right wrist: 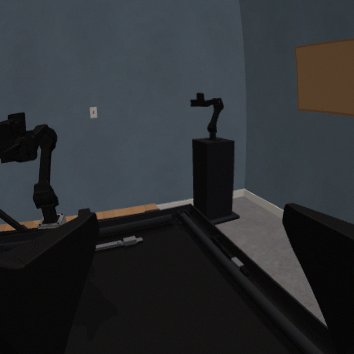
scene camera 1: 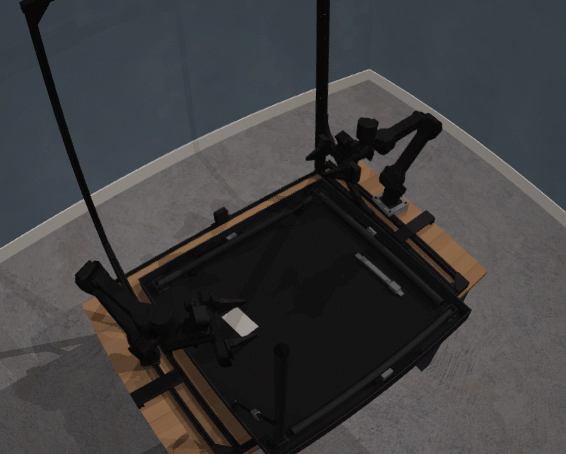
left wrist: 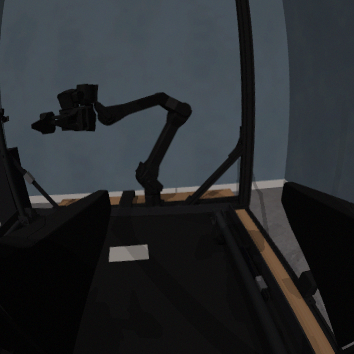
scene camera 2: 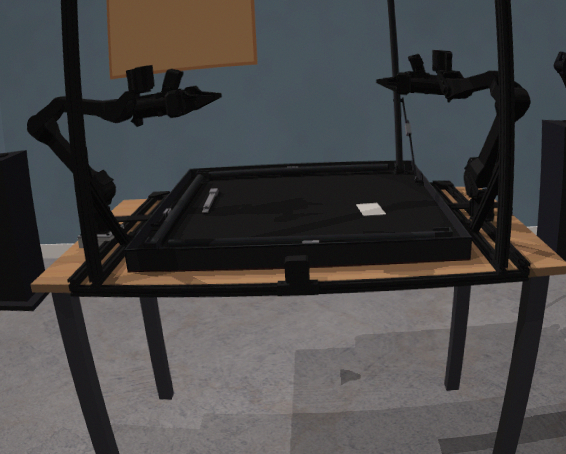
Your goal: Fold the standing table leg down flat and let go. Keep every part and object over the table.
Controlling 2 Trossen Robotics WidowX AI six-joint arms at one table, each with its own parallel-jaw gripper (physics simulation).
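Frame: origin at the left arm's base, x back, y right, z up, level; metres.
Seen in the pictures: left gripper, fingertip midpoint: (scene camera 1: 314,167) (left wrist: 198,196) (scene camera 2: 217,96); right gripper, fingertip midpoint: (right wrist: 192,218) (scene camera 1: 251,317) (left wrist: 42,124) (scene camera 2: 379,80); left arm's base, link origin: (right wrist: 50,219) (scene camera 1: 390,200) (scene camera 2: 100,230); right arm's base, link origin: (scene camera 1: 149,356) (left wrist: 152,202) (scene camera 2: 482,217).
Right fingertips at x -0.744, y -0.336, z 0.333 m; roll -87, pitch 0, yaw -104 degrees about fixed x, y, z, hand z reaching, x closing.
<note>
Pixels of each thing's top centre, then the offset from my right fingertips to it. "spot": a spot on its surface instead. Level surfaces: height alone.
- thin brace, surface spot: (scene camera 2: 408,129) spot: dx -0.094, dy -0.147, dz -0.165 m
- white card, surface spot: (left wrist: 129,253) (scene camera 2: 369,209) (scene camera 1: 240,320) spot: dx +0.047, dy +0.194, dz -0.331 m
- grey bar, top centre: (scene camera 2: 210,195) (right wrist: 105,242) (scene camera 1: 379,271) dx +0.493, dy +0.098, dz -0.309 m
- wooden table, surface height: dz -0.366 m
The standing table leg (scene camera 1: 281,395) (scene camera 2: 397,135) is a dark, upright pole at one corner of the black upturned table (scene camera 2: 350,253). In scene camera 2 it rises at the back right, with a thin brace (scene camera 2: 408,129) beside it. Three other legs (scene camera 1: 375,372) (left wrist: 245,280) (right wrist: 250,280) lie flat along the sides. My right gripper (scene camera 1: 250,319) (scene camera 2: 378,81) is open and empty, raised above the panel; in scene camera 2 its tips overlap the leg's line, but contact is not clear. My left gripper (scene camera 1: 318,165) (scene camera 2: 220,95) is open and empty, high on the opposite side.
A white card (scene camera 1: 244,322) (scene camera 2: 370,209) (left wrist: 129,253) and a grey bar (scene camera 1: 378,274) (scene camera 2: 211,200) (right wrist: 120,243) lie inside the upturned table. Black frame posts (scene camera 1: 322,75) (scene camera 2: 504,150) rise around the wooden table (scene camera 1: 470,267).
</note>
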